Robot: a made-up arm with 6 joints. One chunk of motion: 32 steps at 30 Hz.
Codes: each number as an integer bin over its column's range. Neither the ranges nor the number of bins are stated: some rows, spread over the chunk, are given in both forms.
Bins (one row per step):
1: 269 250 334 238 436 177
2: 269 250 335 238 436 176
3: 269 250 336 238 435 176
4: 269 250 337 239 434 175
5: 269 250 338 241 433 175
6: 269 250 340 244 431 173
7: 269 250 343 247 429 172
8: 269 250 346 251 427 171
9: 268 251 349 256 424 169
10: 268 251 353 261 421 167
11: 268 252 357 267 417 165
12: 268 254 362 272 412 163
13: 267 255 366 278 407 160
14: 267 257 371 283 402 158
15: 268 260 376 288 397 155
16: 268 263 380 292 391 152
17: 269 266 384 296 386 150
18: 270 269 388 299 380 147
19: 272 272 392 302 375 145
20: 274 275 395 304 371 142
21: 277 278 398 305 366 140
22: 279 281 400 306 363 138
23: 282 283 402 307 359 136
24: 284 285 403 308 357 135
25: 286 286 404 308 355 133
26: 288 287 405 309 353 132
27: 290 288 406 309 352 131
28: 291 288 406 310 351 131
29: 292 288 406 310 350 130
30: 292 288 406 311 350 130
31: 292 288 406 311 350 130
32: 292 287 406 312 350 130
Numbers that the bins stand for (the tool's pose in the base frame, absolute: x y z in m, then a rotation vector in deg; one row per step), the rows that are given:
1: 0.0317 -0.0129 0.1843 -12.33 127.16 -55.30
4: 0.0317 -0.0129 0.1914 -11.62 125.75 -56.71
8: 0.0317 -0.0129 0.2125 -3.17 120.82 -59.53
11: 0.0294 -0.0082 0.2384 8.10 113.78 -63.76
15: 0.0294 0.0106 0.2830 22.90 99.69 -70.80
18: 0.0341 0.0317 0.3112 30.65 87.71 -76.44
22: 0.0552 0.0599 0.3393 35.58 75.73 -82.78
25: 0.0716 0.0716 0.3487 36.99 70.10 -86.30
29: 0.0857 0.0763 0.3534 38.40 66.58 -88.41
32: 0.0857 0.0740 0.3534 39.80 66.58 -88.41
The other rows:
2: 0.0317 -0.0129 0.1867 -12.33 127.16 -56.01
3: 0.0317 -0.0129 0.1890 -12.33 126.46 -56.01
5: 0.0317 -0.0129 0.1937 -10.22 125.05 -56.71
6: 0.0317 -0.0129 0.1984 -8.10 123.64 -58.12
7: 0.0317 -0.0129 0.2055 -5.99 122.23 -58.83
9: 0.0294 -0.0106 0.2196 0.35 118.71 -60.94
10: 0.0294 -0.0106 0.2290 3.87 116.59 -62.35
12: 0.0294 -0.0035 0.2501 11.62 110.25 -65.17
13: 0.0270 -0.0012 0.2595 15.85 106.73 -67.28
14: 0.0270 0.0035 0.2712 19.37 103.21 -68.69
16: 0.0294 0.0176 0.2924 25.71 95.46 -72.92
17: 0.0317 0.0247 0.3018 28.53 91.94 -74.32
19: 0.0387 0.0387 0.3205 32.76 84.19 -77.85
20: 0.0434 0.0458 0.3276 34.17 81.37 -79.96
21: 0.0505 0.0528 0.3346 34.87 77.85 -81.37
23: 0.0622 0.0646 0.3440 36.28 72.92 -84.19
24: 0.0669 0.0693 0.3464 36.99 71.51 -84.89
26: 0.0763 0.0740 0.3511 37.69 68.69 -87.01
27: 0.0810 0.0763 0.3534 37.69 67.98 -87.71
28: 0.0834 0.0763 0.3534 38.40 67.28 -87.71
30: 0.0857 0.0763 0.3534 39.10 66.58 -88.41
31: 0.0857 0.0763 0.3534 39.10 66.58 -88.41

